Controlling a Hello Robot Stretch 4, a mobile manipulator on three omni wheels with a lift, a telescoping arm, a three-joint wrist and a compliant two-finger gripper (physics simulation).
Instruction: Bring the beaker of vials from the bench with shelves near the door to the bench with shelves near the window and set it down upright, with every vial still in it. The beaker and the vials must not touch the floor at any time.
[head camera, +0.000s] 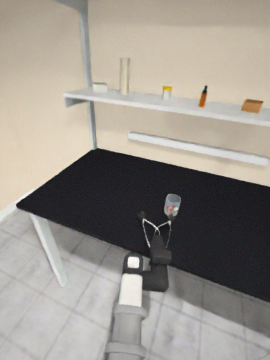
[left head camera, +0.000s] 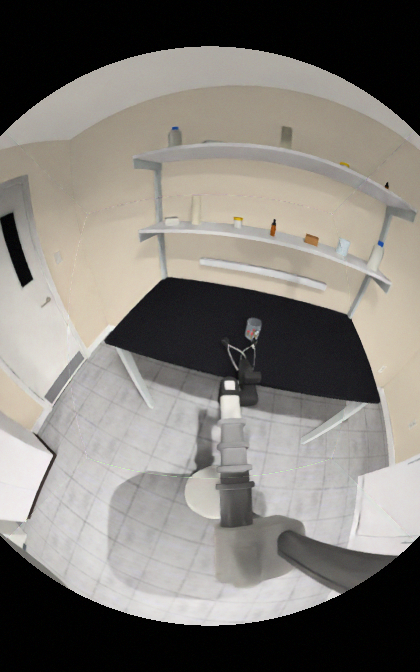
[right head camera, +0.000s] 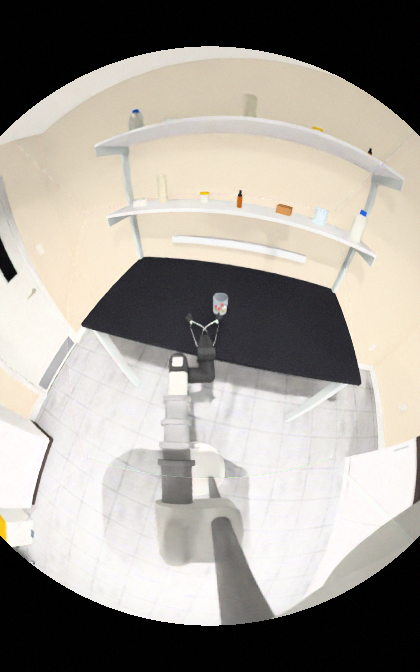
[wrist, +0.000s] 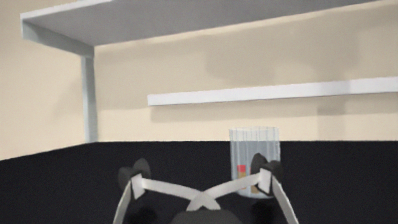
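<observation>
The clear beaker (head camera: 172, 200) (left head camera: 253, 324) (right head camera: 220, 301) (wrist: 245, 150) stands upright on the black top of the bench with shelves (head camera: 100, 190) (left head camera: 165, 320) (right head camera: 140, 300) (wrist: 50, 185). Small vials (head camera: 172, 209) (left head camera: 251, 332) (right head camera: 219, 307) (wrist: 241, 175) with red and pale caps are inside, partly hidden by a finger in the wrist view. My gripper (head camera: 157, 216) (left head camera: 240, 342) (right head camera: 204, 318) (wrist: 200, 168) is open and empty over the bench. Its right fingertip overlaps the beaker's near side in the wrist view; whether it touches is unclear. The beaker lies ahead and to the right of the finger gap.
A lower shelf (head camera: 145, 101) (left head camera: 200, 231) (right head camera: 200, 209) with bottles and boxes runs above the back of the bench. A white rail (head camera: 197, 147) (wrist: 270, 92) is on the wall behind. A door (left head camera: 30, 300) is at the left. White cabinets (left head camera: 22, 475) (right head camera: 382, 480) stand at both sides.
</observation>
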